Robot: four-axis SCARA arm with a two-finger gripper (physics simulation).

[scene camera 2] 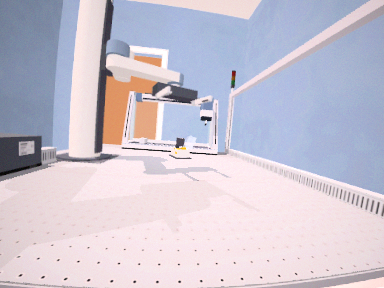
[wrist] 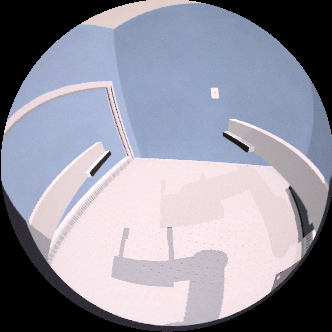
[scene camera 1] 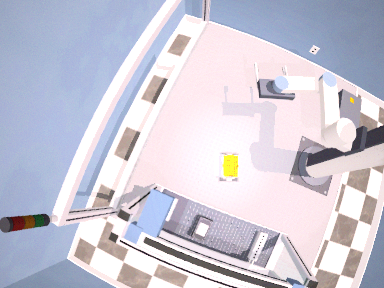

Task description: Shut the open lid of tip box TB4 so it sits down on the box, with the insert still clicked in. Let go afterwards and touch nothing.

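Places are measured from the arm's base along level axes (x ahead, y left, z up), in metres.
Pixels of known places: gripper, fingertip midpoint: (scene camera 2: 191, 94) (wrist: 163, 133) (scene camera 1: 270, 64); arm's base, link origin: (scene camera 2: 85, 158) (scene camera 1: 314, 166).
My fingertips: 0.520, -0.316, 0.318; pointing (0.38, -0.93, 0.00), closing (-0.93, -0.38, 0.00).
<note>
Ahead of a thing's pixels: the offset from my fingertips to its top centre, as dx, dy, dz. "pt": to the spot under its first point. Level surfaces: height alone.
The tip box {-0.001, +0.526, -0.239} (scene camera 1: 230, 166) (scene camera 2: 181, 152) stands on the perforated table, between the arm's base and the framed machine. Its yellow insert shows from above in scene camera 1. In scene camera 2 a pale see-through panel {+0.061, +0.550, -0.151} (scene camera 2: 191, 140), which looks like the open lid, rises at the box beside a dark upright piece. The box is small there and its label cannot be read. My gripper (scene camera 1: 270, 67) (scene camera 2: 183, 96) (wrist: 163, 133) is open and empty, its fingers wide apart. It is held above the table, well away from the box. The box does not show in the wrist view.
A framed machine (scene camera 2: 170, 150) with a perforated dark deck {dz -0.256} (scene camera 1: 225, 231), a blue block {pt +0.214, +0.852, +0.183} (scene camera 1: 155, 212) and a white strip {pt -0.317, +0.877, -0.211} (scene camera 1: 259, 246) stands beyond the box. The arm's column (scene camera 2: 87, 80) stands at one side, near a dark grey case (scene camera 1: 350, 110) (scene camera 2: 20, 154). A signal tower (scene camera 1: 25, 222) (scene camera 2: 233, 79) stands outside.
</note>
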